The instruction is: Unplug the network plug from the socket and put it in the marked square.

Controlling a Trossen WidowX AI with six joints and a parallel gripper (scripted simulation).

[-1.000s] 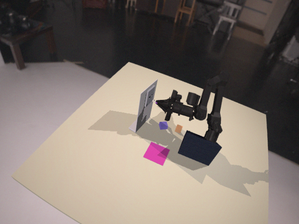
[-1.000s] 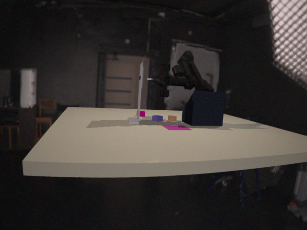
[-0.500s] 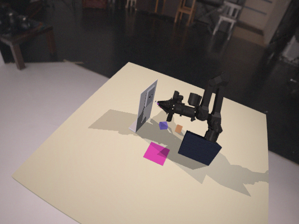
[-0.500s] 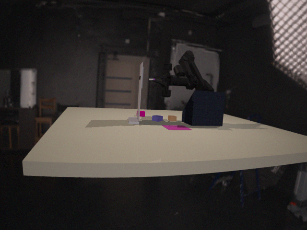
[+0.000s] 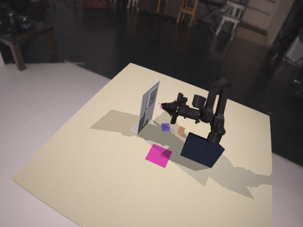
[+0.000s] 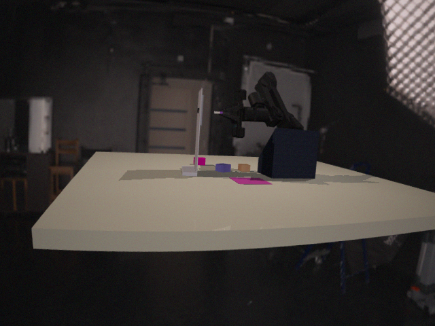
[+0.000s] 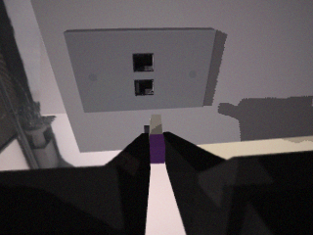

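My gripper tip is now 7 cm past the magenta marked square, 16 cm to the right of it and 23 cm above it. Also, from my gripper tip: network plug right at my gripper tip; then upright grey panel 8 cm ahead, 3 cm to the right, 9 cm below; then thin pale tab 1 cm ahead.
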